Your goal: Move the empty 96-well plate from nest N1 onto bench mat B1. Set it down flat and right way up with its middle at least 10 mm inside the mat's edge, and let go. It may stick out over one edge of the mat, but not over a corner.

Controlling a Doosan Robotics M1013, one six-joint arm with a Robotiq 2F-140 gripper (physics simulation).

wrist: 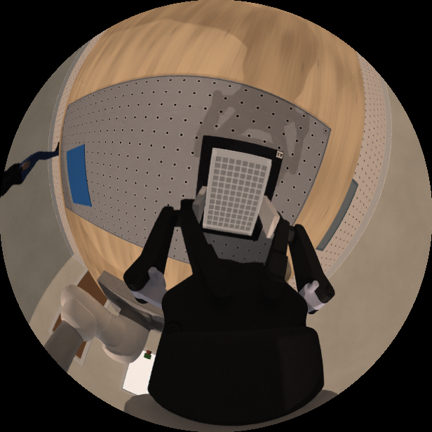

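The pale 96-well plate (237,192) sits flat, wells up, in the black nest (200,162) with a small label at its upper right corner. My gripper (233,199) is shut on the plate: one pale finger pad stands against each long side, near the lower end of the plate in the view. The lower parts of the pads are partly hidden. A blue rectangle (79,175) lies at the far left of the perforated board, and a grey-green flat strip (340,215) shows at the right on the wooden bench. No mat name is readable, so I cannot tell which is B1.
The grey perforated board (135,125) surrounds the nest and rests on the wooden bench (200,45). A pale robot arm link (122,335) shows at the lower left. A dark blue and black figure or limb (30,165) shows beyond the bench's left edge.
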